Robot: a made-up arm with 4 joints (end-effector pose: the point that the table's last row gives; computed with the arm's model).
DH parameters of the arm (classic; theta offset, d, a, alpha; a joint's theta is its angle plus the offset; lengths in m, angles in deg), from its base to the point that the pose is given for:
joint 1: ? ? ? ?
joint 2: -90 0.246 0.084 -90
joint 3: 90 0.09 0.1 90
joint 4: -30.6 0 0.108 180
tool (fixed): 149.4 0.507 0 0
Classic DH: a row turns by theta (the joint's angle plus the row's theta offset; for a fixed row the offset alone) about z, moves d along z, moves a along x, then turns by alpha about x.
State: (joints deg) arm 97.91 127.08 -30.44 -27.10
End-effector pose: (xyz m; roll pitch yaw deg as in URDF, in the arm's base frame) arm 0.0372 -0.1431 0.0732 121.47 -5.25 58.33
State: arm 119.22 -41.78 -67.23 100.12
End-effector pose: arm -0.1562 -0.4023 0.1006 70.02 -32.35 24.60
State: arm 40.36 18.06 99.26 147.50
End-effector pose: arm 0.3077 0.8033 0.1873 -101.30 -38.67 -39.63
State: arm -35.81 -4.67 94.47 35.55
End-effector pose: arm 0.8014 -0.2012 0.3141 -96.88 49.56 -131.42
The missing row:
joint 1: 90 0.239 0.2 90
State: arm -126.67 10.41 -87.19 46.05
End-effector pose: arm 0.4537 -0.0007 0.0018 86.69 -33.48 145.67
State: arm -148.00 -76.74 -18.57 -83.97
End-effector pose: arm 0.2731 -0.4980 0.3339 -38.81 73.80 -78.91
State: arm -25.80 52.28 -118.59 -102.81
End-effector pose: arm 0.0421 0.5165 0.0345 -112.72 -40.71 56.15
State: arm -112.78 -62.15 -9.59 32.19
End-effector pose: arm 0.5521 -0.1847 0.3349 -56.91 -32.47 -121.25
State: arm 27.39 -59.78 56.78 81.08
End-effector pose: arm 0.2477 0.7778 0.2578 -63.37 -52.03 -54.67
